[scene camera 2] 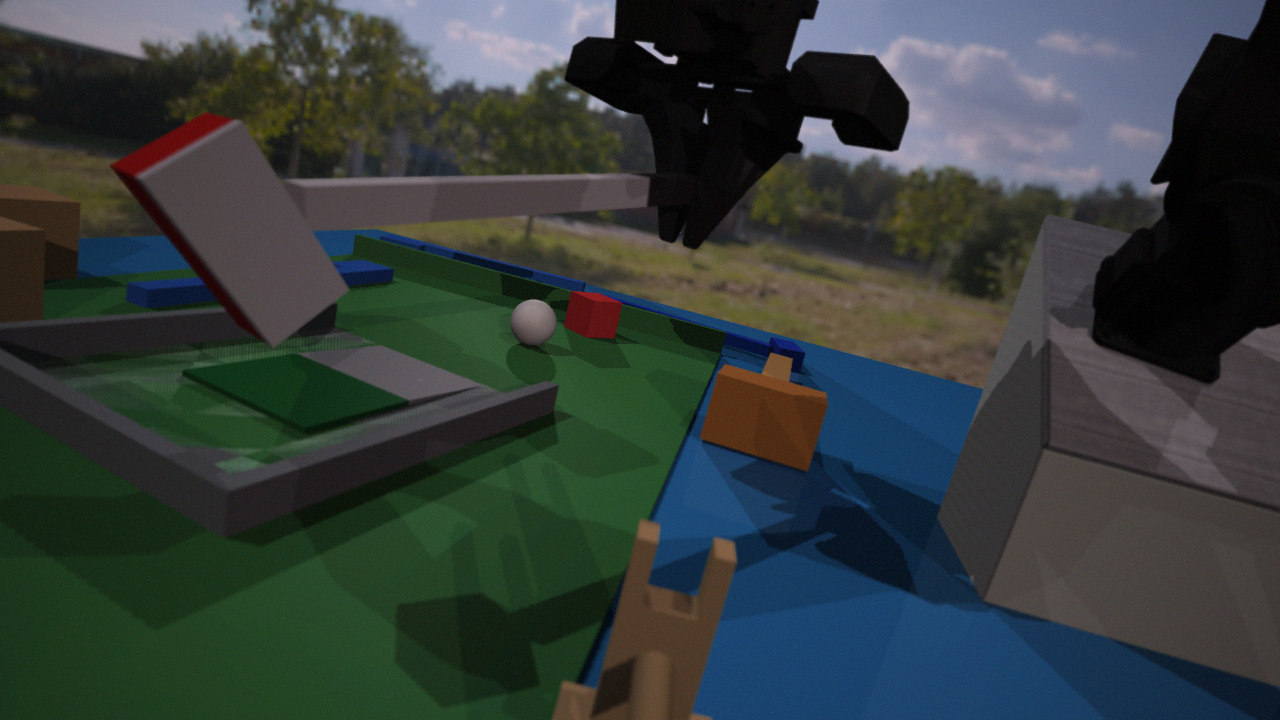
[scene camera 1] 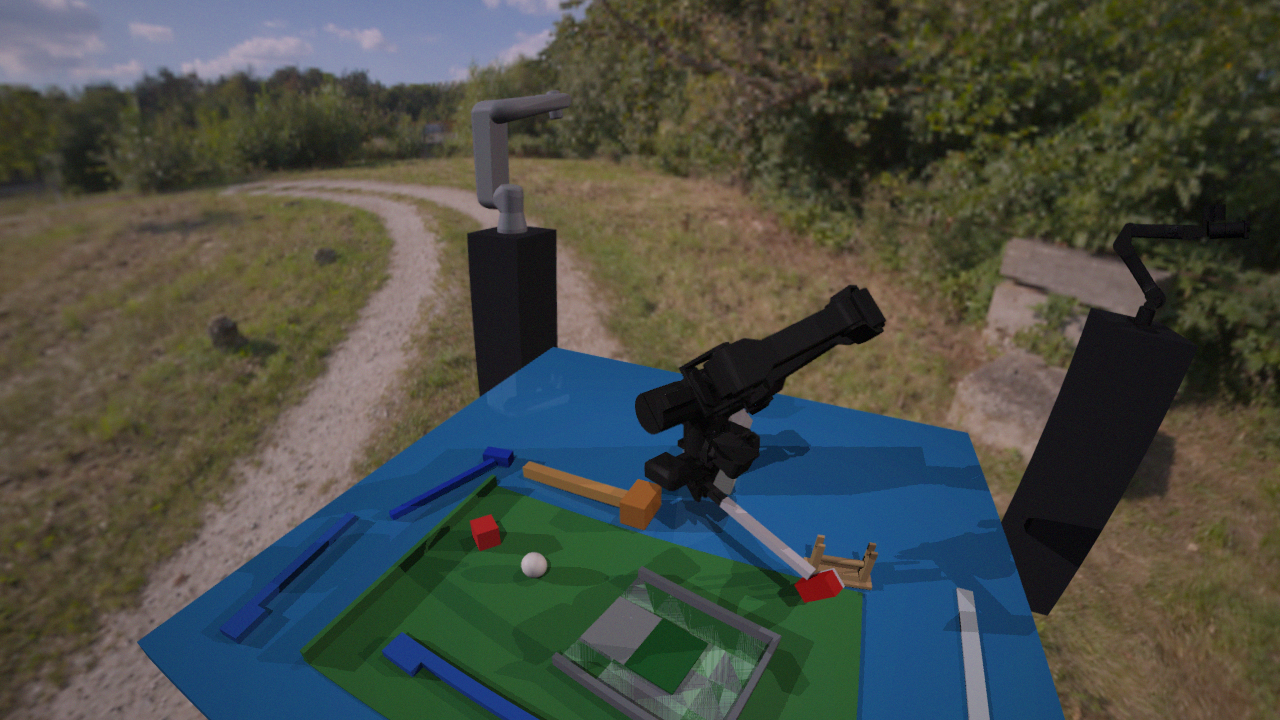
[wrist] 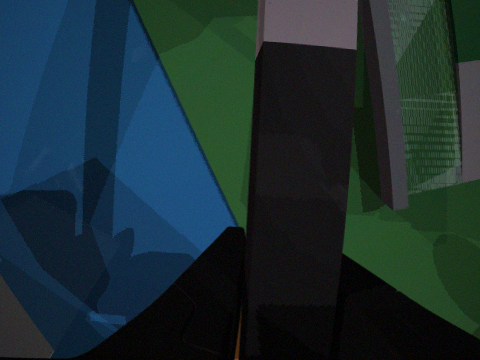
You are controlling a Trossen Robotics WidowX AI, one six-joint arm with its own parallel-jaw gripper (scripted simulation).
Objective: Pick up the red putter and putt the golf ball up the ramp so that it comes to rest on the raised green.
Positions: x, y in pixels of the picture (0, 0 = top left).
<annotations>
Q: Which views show my gripper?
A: Scene camera 2, scene camera 1 and the wrist view: all of them.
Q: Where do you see a wooden stand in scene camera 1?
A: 854, 573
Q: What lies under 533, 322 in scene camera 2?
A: A white golf ball.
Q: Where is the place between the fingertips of my gripper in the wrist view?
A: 266, 244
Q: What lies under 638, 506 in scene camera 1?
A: An orange mallet.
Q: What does my gripper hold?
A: A red putter.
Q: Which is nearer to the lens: the orange mallet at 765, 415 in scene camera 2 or the small red cube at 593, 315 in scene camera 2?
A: The orange mallet.
</annotations>
